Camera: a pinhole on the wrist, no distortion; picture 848 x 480 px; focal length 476.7 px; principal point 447.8 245.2 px. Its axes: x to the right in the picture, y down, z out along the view. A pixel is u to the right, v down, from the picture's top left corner.
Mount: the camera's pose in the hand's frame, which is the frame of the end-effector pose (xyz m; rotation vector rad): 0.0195 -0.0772 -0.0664 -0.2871 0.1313 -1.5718
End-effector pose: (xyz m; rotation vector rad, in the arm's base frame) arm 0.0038 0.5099 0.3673 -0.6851 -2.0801 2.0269
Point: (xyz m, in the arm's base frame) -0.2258 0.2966 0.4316
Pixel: 534 226
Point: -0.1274 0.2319 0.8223
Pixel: outside the picture
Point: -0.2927 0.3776 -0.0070
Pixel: 62 416
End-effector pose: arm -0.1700 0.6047 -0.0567 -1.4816 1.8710 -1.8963
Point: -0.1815 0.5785 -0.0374
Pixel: 57 202
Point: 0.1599 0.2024 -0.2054
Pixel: 402 106
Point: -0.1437 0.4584 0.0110
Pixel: 384 364
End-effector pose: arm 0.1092 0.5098 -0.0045 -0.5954 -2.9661 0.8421
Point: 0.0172 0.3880 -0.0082
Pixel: 669 197
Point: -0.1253 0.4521 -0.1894
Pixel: 427 416
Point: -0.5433 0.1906 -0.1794
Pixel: outside the picture
